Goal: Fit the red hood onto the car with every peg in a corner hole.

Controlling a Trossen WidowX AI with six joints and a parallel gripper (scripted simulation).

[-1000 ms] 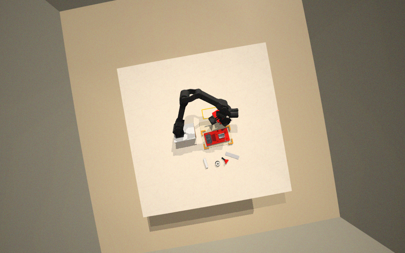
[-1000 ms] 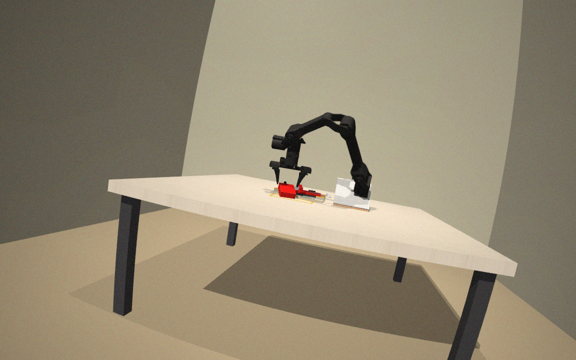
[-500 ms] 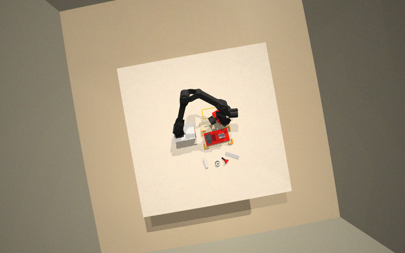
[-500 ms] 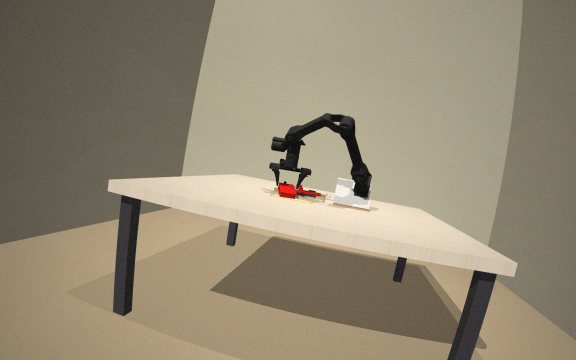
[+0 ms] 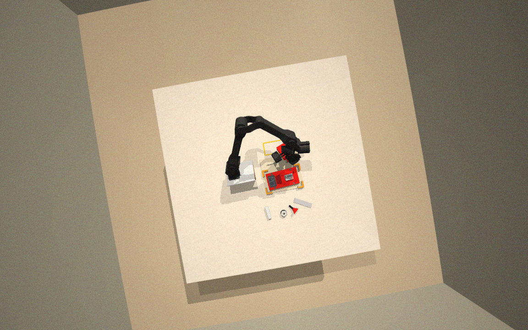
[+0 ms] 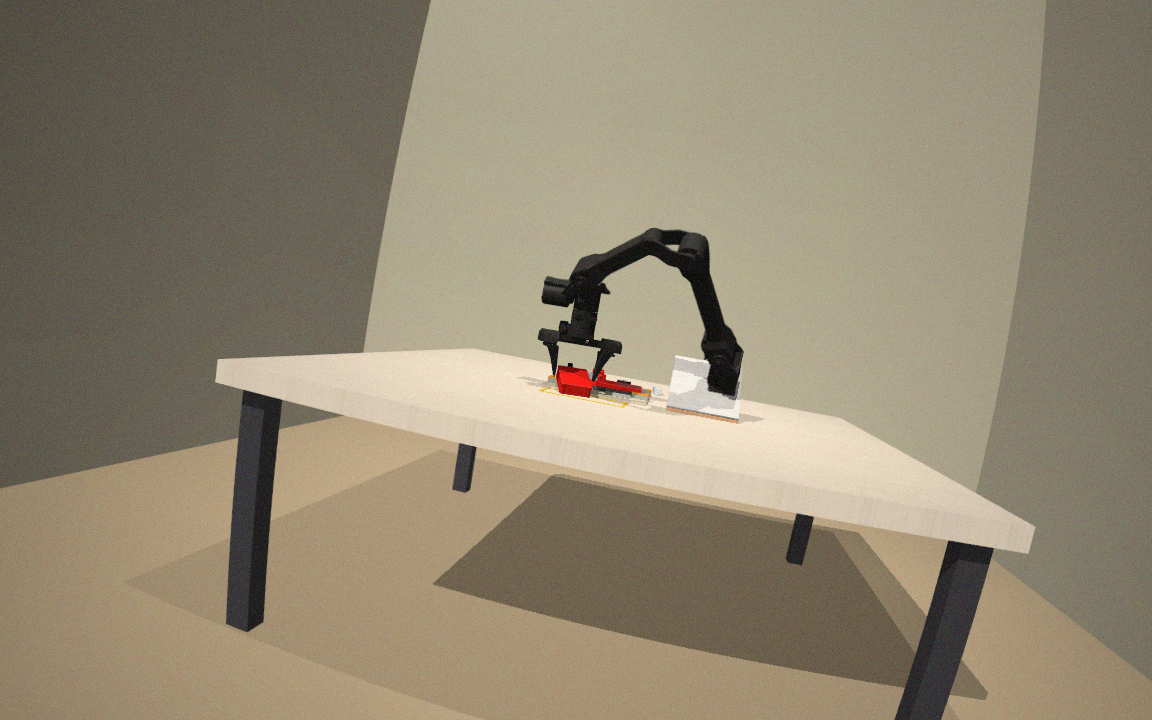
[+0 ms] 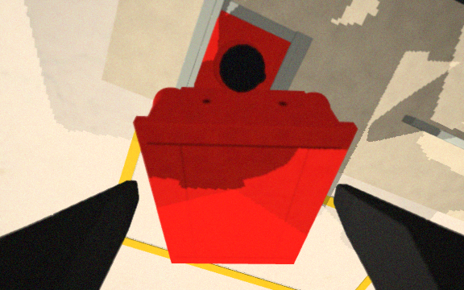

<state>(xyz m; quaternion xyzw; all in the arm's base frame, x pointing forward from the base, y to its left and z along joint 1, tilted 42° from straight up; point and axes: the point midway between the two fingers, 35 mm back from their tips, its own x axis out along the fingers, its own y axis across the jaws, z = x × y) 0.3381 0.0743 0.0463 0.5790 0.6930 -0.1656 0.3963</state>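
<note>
My gripper tip is 1 cm to the right of the red hood. The rest, counted from my gripper tip: white bar: 36 cm to the right, 18 cm behind, 2 cm below; then grey bar: 35 cm to the right, 5 cm ahead, 3 cm below; then engine block: 16 cm to the right, 1 cm below, 1 cm behind.
</note>
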